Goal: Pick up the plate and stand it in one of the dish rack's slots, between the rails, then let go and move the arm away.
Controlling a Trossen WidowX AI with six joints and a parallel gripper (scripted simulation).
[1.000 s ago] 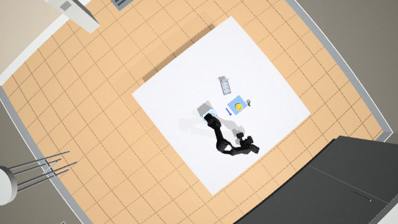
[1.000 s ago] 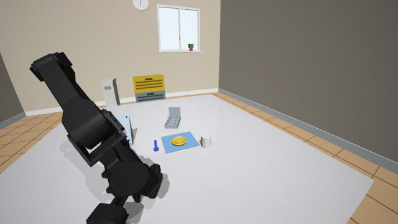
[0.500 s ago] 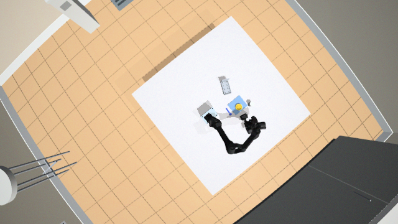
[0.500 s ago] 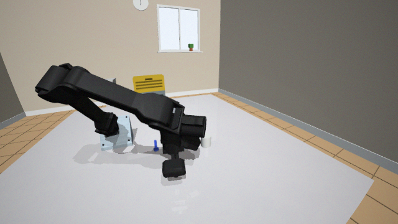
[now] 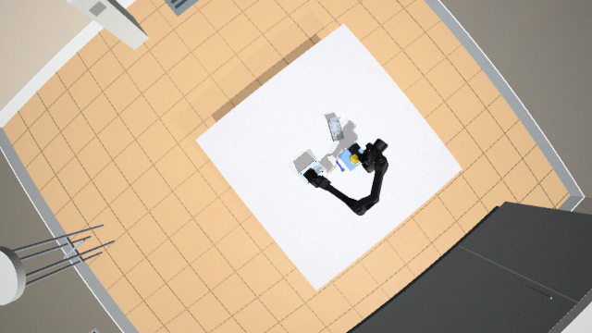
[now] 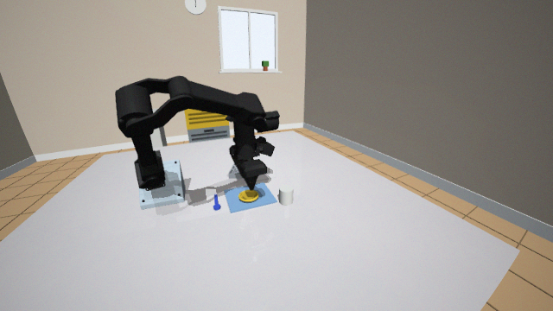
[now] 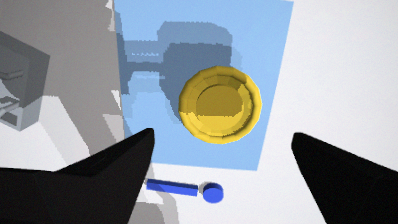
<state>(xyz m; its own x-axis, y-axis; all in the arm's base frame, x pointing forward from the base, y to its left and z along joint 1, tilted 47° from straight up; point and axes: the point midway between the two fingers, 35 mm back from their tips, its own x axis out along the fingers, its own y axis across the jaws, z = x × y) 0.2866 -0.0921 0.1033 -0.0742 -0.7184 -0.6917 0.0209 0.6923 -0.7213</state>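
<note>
The yellow plate lies 5 cm below my gripper tip. The rest, counted from my gripper tip: white cup (11 cm ahead, 6 cm to the right, 4 cm below); blue spoon (10 cm behind, 6 cm below, 2 cm to the left); blue mat (6 cm below, 2 cm to the left, 1 cm ahead).
</note>
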